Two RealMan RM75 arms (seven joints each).
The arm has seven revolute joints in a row. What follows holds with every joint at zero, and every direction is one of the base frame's. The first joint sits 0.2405 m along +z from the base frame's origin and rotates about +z. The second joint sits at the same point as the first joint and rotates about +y. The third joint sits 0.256 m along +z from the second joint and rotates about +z. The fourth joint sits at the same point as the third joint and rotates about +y. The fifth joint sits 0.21 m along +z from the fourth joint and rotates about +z. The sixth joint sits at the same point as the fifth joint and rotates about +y. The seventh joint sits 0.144 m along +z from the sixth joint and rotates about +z. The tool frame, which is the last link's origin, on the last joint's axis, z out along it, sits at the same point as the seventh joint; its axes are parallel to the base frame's.
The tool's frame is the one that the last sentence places.
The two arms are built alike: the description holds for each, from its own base.
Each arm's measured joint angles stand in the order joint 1, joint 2, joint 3, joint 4, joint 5, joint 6, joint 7.
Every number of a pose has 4 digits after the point. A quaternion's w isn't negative.
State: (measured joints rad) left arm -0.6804 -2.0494 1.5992 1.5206 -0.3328 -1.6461 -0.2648; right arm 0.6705 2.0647 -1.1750 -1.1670 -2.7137 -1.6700 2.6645
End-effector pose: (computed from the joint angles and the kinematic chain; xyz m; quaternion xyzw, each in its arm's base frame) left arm -0.1383 0.3573 0.0091 -0.7655 -0.5223 0.1741 0.3329; right arm 0.2224 0.3573 0.0213 -0.8402 0.4750 -0.2065 0.1602
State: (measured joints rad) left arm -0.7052 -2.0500 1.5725 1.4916 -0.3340 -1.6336 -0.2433; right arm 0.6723 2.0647 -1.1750 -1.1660 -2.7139 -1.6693 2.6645
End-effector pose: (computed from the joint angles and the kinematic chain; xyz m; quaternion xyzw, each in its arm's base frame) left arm -0.1357 0.3644 0.0106 -0.7687 -0.5193 0.1696 0.3326; right arm 0.2219 0.3577 0.0211 -0.8405 0.4745 -0.2065 0.1604
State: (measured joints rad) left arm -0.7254 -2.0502 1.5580 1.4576 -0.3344 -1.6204 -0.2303; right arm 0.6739 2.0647 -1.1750 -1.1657 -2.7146 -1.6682 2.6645
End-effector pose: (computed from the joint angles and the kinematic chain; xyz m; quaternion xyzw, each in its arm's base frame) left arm -0.1354 0.3697 0.0098 -0.7697 -0.5185 0.1700 0.3315; right arm 0.2215 0.3581 0.0212 -0.8408 0.4738 -0.2064 0.1611
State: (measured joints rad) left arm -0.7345 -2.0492 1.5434 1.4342 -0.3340 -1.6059 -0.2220; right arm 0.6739 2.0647 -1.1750 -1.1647 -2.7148 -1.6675 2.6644
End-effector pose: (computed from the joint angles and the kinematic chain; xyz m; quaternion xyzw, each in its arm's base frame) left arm -0.1369 0.3739 0.0104 -0.7685 -0.5206 0.1672 0.3324; right arm 0.2217 0.3582 0.0211 -0.8407 0.4739 -0.2065 0.1611
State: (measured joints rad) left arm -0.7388 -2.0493 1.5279 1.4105 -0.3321 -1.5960 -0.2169; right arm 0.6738 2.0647 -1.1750 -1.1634 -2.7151 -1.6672 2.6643
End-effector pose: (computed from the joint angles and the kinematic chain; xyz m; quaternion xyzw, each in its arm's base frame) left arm -0.1407 0.3768 0.0109 -0.7644 -0.5267 0.1667 0.3324; right arm 0.2219 0.3581 0.0209 -0.8405 0.4742 -0.2068 0.1608
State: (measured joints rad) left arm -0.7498 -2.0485 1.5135 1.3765 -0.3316 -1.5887 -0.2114; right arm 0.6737 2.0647 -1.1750 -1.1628 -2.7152 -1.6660 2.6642
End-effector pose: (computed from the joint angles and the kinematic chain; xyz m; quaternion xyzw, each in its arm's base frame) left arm -0.1445 0.3800 0.0104 -0.7602 -0.5329 0.1701 0.3306; right arm 0.2221 0.3581 0.0208 -0.8405 0.4743 -0.2066 0.1611
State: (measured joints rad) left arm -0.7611 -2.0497 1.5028 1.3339 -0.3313 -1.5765 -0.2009; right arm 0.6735 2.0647 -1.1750 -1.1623 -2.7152 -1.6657 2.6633
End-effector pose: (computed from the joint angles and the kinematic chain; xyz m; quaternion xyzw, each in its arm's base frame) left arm -0.1493 0.3827 0.0078 -0.7573 -0.5375 0.1760 0.3266; right arm 0.2222 0.3581 0.0208 -0.8406 0.4741 -0.2067 0.1609
